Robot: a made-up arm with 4 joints. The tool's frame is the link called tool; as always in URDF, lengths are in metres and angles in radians. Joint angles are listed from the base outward.
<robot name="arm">
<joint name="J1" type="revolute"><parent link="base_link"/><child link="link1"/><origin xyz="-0.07 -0.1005 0.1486" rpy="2.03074 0.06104 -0.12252"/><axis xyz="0 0 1"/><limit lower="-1.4" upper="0.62"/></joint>
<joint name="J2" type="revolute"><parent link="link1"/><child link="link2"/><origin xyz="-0.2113 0.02 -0.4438" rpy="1.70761 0 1.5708"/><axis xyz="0 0 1"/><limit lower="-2.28" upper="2.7"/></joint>
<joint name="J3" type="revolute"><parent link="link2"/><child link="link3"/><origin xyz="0.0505 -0.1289 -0.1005" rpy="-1.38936 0.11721 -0.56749"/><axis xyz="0 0 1"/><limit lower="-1.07" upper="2.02"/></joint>
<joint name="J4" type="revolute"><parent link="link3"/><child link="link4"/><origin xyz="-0.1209 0.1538 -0.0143" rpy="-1.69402 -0.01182 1.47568"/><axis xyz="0 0 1"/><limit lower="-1.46" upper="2.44"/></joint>
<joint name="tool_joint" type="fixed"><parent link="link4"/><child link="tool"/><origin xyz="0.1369 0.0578 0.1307" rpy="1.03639 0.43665 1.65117"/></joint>
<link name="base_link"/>
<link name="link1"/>
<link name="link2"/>
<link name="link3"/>
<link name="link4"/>
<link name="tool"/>
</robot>
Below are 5 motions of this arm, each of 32 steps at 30 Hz.
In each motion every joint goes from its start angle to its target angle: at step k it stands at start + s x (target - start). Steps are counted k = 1, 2, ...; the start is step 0. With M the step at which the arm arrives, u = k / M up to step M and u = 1 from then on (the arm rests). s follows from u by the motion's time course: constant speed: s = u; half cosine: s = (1 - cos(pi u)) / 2; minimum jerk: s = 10 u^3 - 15 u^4 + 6 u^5.
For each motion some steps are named. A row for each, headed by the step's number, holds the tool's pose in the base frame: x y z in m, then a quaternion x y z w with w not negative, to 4 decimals.
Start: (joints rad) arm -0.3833 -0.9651 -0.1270 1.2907
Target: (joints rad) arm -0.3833 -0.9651 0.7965 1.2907
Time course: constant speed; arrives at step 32
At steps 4, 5, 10, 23, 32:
4: -0.5189 0.2218 0.2741 -0.9057 -0.3407 0.2082 0.1425
5: -0.5129 0.2207 0.2690 -0.9022 -0.3527 0.2013 0.1451
10: -0.4815 0.2182 0.2446 -0.8822 -0.4113 0.1666 0.1576
23: -0.3946 0.2358 0.1917 -0.8089 -0.5529 0.0726 0.1861
32: -0.3350 0.2672 0.1670 -0.7414 -0.6399 0.0058 0.2021

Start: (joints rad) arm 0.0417 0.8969 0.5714 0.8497
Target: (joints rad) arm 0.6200 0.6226 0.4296 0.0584
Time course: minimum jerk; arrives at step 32
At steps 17, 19, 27, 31, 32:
17: -0.3410 0.6571 0.1654 -0.4319 -0.7110 -0.3746 0.4093
19: -0.3243 0.6550 0.1222 -0.4350 -0.7481 -0.3533 0.3554
27: -0.2652 0.6366 0.0190 -0.4447 -0.8230 -0.2837 0.2108
31: -0.2584 0.6338 0.0098 -0.4458 -0.8286 -0.2759 0.1965
32: -0.2583 0.6338 0.0097 -0.4458 -0.8286 -0.2758 0.1964

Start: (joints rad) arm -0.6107 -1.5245 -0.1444 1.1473
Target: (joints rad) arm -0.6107 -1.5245 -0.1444 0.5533
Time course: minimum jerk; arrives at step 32
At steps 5, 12, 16, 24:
5: -0.5027 0.0424 0.4302 0.8225 0.3756 -0.4165 0.0947
12: -0.5169 0.0394 0.4462 0.7869 0.3841 -0.4769 0.0764
16: -0.5278 0.0367 0.4625 0.7507 0.3900 -0.5299 0.0593
24: -0.5413 0.0322 0.4944 0.6788 0.3963 -0.6176 0.0286

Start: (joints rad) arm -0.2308 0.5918 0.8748 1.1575
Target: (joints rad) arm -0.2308 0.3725 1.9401 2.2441
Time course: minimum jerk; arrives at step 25
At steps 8, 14, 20, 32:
8: -0.2004 0.5864 0.4479 -0.4908 -0.3055 -0.5394 0.6122
14: -0.0886 0.5323 0.5417 -0.3544 -0.1767 -0.7154 0.5756
20: -0.0592 0.4715 0.6301 -0.1845 -0.0938 -0.7930 0.5730
32: -0.0590 0.4603 0.6450 -0.1511 -0.0815 -0.7998 0.5752

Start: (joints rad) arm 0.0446 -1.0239 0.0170 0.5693
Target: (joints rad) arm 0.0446 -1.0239 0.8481 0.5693
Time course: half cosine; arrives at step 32
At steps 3, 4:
3: -0.5475 0.2606 0.1209 -0.8344 -0.4312 0.3266 0.1061
4: -0.5439 0.2582 0.1193 -0.8325 -0.4369 0.3246 0.1036

